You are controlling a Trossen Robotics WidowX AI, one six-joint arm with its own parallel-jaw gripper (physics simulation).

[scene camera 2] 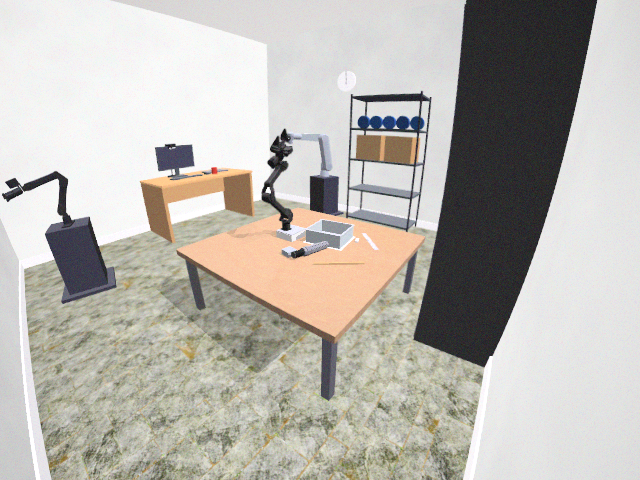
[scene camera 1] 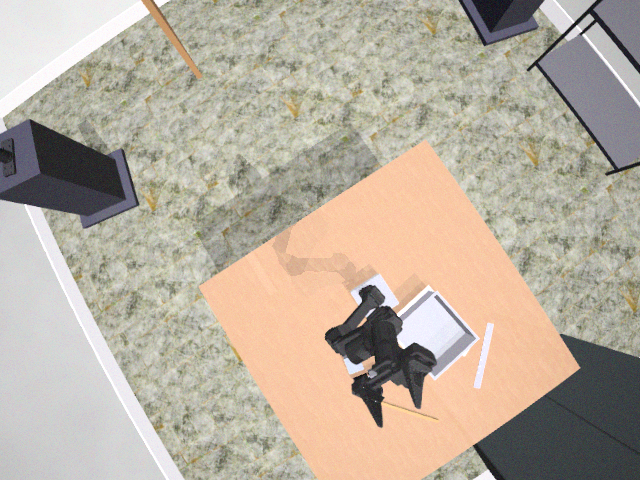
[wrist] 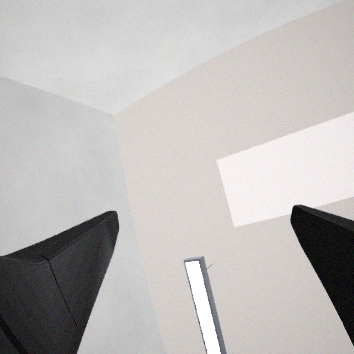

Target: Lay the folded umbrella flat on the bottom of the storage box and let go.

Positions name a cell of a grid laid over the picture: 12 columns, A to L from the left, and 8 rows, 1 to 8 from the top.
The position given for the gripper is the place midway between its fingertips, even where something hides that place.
Note:
The gripper (scene camera 1: H7) is open and holds nothing. The table carries a storage box (scene camera 1: I6).
The storage box also shows in scene camera 2 (scene camera 2: G4). The gripper is seen too in the wrist view (wrist: H5). The wrist view misses the storage box: it is out of frame.

